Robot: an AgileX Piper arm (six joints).
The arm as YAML. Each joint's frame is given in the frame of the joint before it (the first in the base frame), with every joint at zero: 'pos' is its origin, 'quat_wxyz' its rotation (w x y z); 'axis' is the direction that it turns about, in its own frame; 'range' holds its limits. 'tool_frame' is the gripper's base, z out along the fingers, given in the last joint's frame.
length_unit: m
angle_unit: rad
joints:
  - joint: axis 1
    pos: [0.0, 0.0, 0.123]
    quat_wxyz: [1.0, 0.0, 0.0, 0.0]
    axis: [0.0, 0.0, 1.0]
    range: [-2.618, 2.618]
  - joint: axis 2
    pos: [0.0, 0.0, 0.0]
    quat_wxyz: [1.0, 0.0, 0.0, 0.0]
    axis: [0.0, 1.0, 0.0]
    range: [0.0, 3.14]
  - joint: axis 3
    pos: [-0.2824, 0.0, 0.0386]
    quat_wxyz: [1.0, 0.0, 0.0, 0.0]
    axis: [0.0, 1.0, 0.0]
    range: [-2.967, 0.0]
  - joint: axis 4
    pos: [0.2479, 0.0, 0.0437]
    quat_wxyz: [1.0, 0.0, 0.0, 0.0]
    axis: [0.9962, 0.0, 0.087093]
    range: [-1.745, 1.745]
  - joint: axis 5
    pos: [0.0, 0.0, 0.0]
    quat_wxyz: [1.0, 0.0, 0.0, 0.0]
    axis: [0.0, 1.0, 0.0]
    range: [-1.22, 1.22]
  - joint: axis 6
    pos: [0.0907, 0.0, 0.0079]
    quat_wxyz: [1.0, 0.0, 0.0, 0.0]
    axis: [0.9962, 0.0, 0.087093]
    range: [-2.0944, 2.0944]
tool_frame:
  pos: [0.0, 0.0, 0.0]
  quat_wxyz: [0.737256, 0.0, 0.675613, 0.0]
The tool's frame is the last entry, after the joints.
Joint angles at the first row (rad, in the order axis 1, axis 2, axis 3, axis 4, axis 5, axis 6):
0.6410 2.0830 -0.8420 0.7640 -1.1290 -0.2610
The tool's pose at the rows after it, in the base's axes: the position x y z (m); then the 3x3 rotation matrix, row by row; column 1 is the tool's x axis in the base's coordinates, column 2 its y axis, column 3 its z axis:
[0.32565 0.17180 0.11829], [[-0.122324 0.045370 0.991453], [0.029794 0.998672 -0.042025], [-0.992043 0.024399 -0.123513]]
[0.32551 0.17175 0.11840], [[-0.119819 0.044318 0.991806], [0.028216 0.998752 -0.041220], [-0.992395 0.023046 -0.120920]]
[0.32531 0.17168 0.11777], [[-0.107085 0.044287 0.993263], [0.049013 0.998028 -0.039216], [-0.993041 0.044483 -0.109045]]
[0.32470 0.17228 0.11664], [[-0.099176 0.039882 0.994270], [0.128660 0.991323 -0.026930], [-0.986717 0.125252 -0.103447]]
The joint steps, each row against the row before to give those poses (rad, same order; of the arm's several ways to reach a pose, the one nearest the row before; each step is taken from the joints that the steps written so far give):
0.0000 0.0010 0.0000 0.0000 -0.0040 0.0000
0.0000 0.0000 0.0010 -0.0020 -0.0030 0.0000
0.0000 0.0050 0.0020 -0.0080 -0.0160 0.0290
0.0000 0.0040 0.0040 -0.0170 -0.0080 0.0920

